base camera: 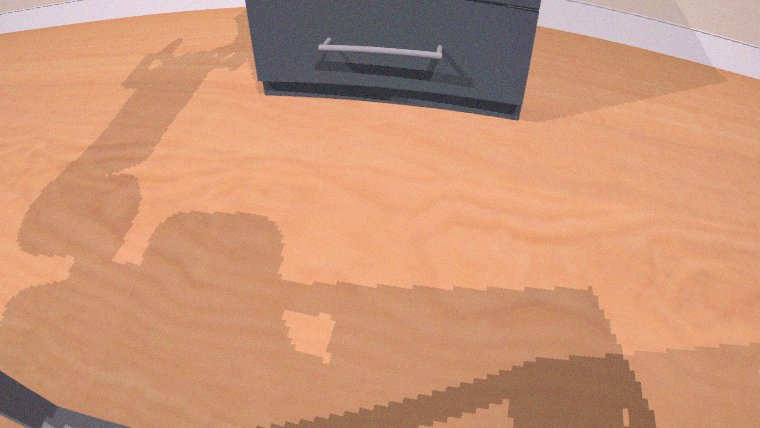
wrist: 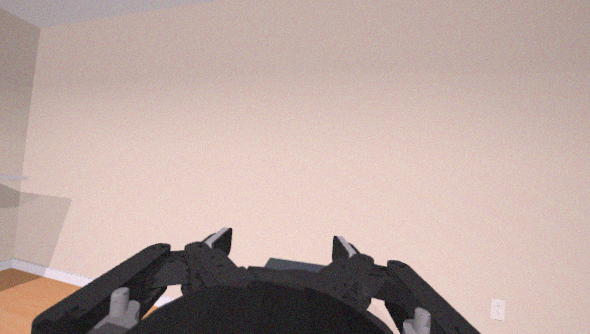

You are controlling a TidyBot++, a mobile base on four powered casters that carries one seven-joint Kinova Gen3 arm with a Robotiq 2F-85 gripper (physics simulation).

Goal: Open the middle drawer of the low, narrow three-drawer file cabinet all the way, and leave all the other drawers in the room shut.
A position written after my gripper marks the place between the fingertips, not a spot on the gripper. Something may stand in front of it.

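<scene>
Visible: my gripper (wrist: 282, 243). Also a drawer (base camera: 487, 57).
</scene>
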